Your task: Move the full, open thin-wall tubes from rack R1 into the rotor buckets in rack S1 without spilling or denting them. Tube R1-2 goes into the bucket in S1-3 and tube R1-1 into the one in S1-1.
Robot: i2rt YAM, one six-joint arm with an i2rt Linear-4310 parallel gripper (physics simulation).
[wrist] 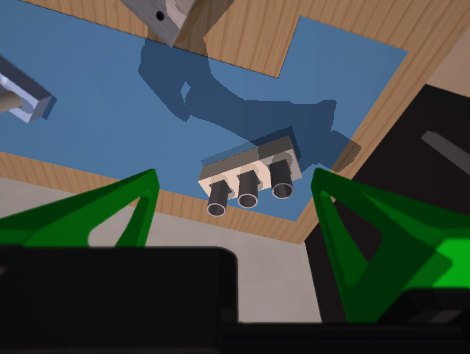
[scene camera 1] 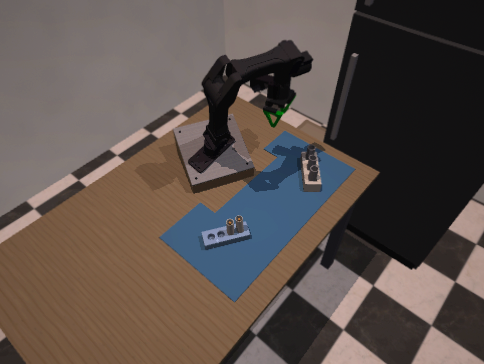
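Rack R1 is pale blue-grey and stands on the mat. Two upright tubes with orange-brown tops, one beside the other, stand at its right end in the scene view; its two left holes are empty. One tube partly shows at the wrist view's left edge. Rack S1 is beige and holds three dark, hollow buckets: one, one and one. Slot numbers are not legible. My green-fingered gripper is open and empty, high above the table, nearer S1 than R1.
A blue mat lies under both racks on the wooden table. The arm's grey base block stands beside the mat. A black fridge stands beyond the table's end, past S1.
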